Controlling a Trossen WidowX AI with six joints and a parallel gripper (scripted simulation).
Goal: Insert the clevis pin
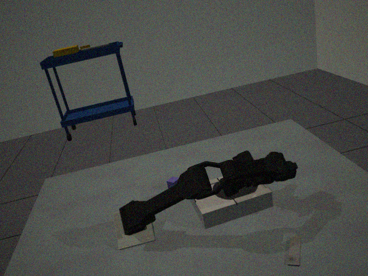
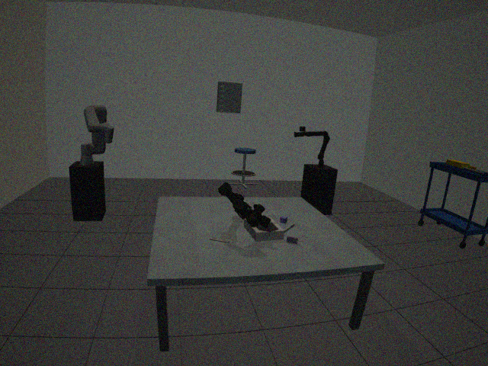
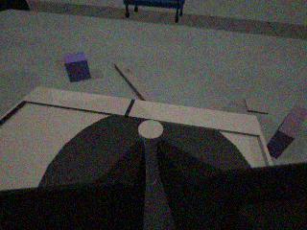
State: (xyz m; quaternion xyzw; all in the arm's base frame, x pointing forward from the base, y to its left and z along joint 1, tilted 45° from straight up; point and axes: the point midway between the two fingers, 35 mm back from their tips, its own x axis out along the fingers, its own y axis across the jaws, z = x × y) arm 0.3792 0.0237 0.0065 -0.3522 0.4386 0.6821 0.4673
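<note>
Now: gripper tip 1 cm above the steel clevis pin. Also, from my gripper tip: purple cube 19 cm behind, 20 cm to the left, 7 cm below; then rimmed steel tray 3 cm behind, 1 cm to the right, 5 cm below; then dark aluminium disc 3 cm below.
</note>
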